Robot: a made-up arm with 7 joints. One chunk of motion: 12 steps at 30 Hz.
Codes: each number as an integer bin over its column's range. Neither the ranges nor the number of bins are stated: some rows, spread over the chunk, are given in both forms.
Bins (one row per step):
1: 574 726 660 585 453 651
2: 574 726 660 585 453 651
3: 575 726 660 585 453 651
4: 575 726 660 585 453 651
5: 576 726 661 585 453 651
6: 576 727 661 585 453 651
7: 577 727 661 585 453 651
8: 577 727 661 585 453 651
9: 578 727 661 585 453 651
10: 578 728 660 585 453 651
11: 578 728 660 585 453 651
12: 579 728 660 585 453 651
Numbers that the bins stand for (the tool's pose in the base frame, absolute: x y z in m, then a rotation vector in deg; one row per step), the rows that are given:
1: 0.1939 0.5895 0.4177 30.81 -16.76 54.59
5: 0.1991 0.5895 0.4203 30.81 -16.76 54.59
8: 0.2017 0.5921 0.4203 30.81 -16.76 54.59
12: 0.2069 0.5947 0.4177 30.81 -16.76 54.59
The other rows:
2: 0.1939 0.5895 0.4177 30.81 -16.76 54.59
3: 0.1965 0.5895 0.4177 30.81 -16.76 54.59
4: 0.1965 0.5895 0.4177 30.81 -16.76 54.59
6: 0.1991 0.5921 0.4203 30.81 -16.76 54.59
7: 0.2017 0.5921 0.4203 30.81 -16.76 54.59
9: 0.2043 0.5921 0.4203 30.81 -16.76 54.59
10: 0.2043 0.5947 0.4177 30.81 -16.76 54.59
11: 0.2043 0.5947 0.4177 30.81 -16.76 54.59

